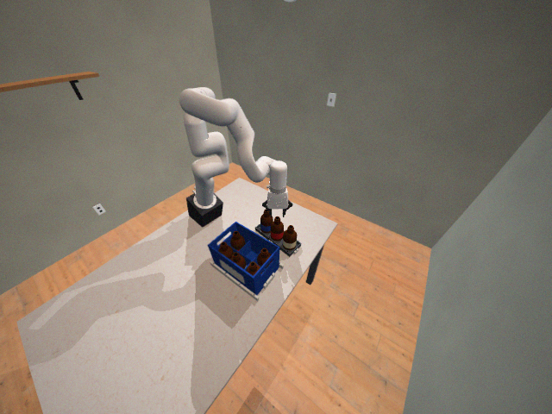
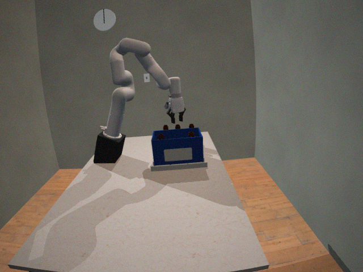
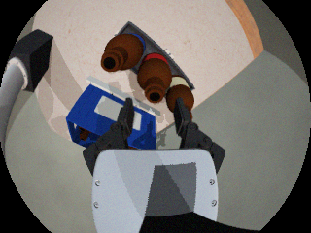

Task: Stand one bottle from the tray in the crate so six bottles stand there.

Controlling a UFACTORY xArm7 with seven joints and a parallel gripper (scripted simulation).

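The dark tray is 18 cm below my hand. Round my hand: blue crate: 25 cm to the right, 11 cm below, 3 cm behind.
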